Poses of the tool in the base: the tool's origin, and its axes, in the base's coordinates. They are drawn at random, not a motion.
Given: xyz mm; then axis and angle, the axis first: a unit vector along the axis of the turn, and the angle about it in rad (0 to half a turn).
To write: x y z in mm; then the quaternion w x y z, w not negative. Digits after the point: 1 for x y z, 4 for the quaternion.
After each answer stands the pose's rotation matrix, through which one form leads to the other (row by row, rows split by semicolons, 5 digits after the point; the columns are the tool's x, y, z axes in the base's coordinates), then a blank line. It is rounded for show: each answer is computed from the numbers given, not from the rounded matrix.
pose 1, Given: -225.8 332.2 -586.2 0.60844 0.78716 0.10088 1.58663
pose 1, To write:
-225.8 332.2 -586.2 0.7015 0.4336 0.5610 0.0719
0.36023 0.38566 0.84941; 0.58739 0.61360 -0.52770; -0.72471 0.68903 -0.00550

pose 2, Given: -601.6 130.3 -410.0 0.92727 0.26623 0.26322 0.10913
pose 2, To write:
-601.6 130.3 -410.0 0.9985 0.0506 0.0145 0.0144
0.99917 -0.02720 0.03045; 0.03014 0.99447 -0.10058; -0.02754 0.10141 0.99446

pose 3, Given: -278.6 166.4 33.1 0.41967 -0.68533 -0.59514 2.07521
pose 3, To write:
-278.6 166.4 33.1 0.5083 0.3614 -0.5902 -0.5125
-0.22205 0.09440 -0.97045; -0.94764 0.21338 0.23759; 0.22951 0.97240 0.04208

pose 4, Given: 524.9 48.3 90.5 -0.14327 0.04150 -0.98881 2.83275
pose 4, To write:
524.9 48.3 90.5 0.1538 -0.1416 0.0410 -0.9770
-0.91260 0.28895 0.28925; -0.31217 -0.94932 -0.03658; 0.26402 -0.12368 0.95656

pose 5, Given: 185.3 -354.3 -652.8 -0.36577 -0.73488 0.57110 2.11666
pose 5, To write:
185.3 -354.3 -652.8 0.4903 -0.3188 -0.6405 0.4977
-0.31591 -0.07976 -0.94543; 0.89646 0.30127 -0.32496; 0.31075 -0.95020 -0.02367

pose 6, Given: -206.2 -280.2 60.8 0.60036 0.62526 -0.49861 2.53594
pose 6, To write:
-206.2 -280.2 60.8 0.2982 0.5730 0.5968 -0.4759
-0.16537 0.96786 -0.18949; 0.40014 -0.10976 -0.90986; -0.90141 -0.22629 -0.36912

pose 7, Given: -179.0 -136.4 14.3 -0.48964 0.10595 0.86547 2.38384
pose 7, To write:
-179.0 -136.4 14.3 0.3699 -0.4549 0.0984 0.8041
-0.31249 -0.68439 -0.65876; 0.50527 -0.70700 0.49482; -0.80440 -0.17822 0.56673

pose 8, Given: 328.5 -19.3 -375.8 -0.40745 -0.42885 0.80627 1.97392
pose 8, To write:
328.5 -19.3 -375.8 0.5512 -0.3400 -0.3578 0.6727
-0.16115 -0.49836 -0.85186; 0.98492 -0.13623 -0.10662; -0.06292 -0.85620 0.51280

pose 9, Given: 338.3 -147.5 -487.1 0.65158 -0.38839 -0.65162 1.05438
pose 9, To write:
338.3 -147.5 -487.1 0.8642 0.3278 -0.1954 -0.3278
0.70869 0.43853 -0.55267; -0.69475 0.57013 -0.43849; 0.12280 0.69472 0.70872

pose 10, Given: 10.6 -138.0 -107.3 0.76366 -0.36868 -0.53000 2.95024
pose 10, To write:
10.6 -138.0 -107.3 0.0955 0.7602 -0.3670 -0.5276
0.17396 -0.45715 -0.87221; -0.65875 -0.71238 0.24200; -0.73197 0.53247 -0.42508

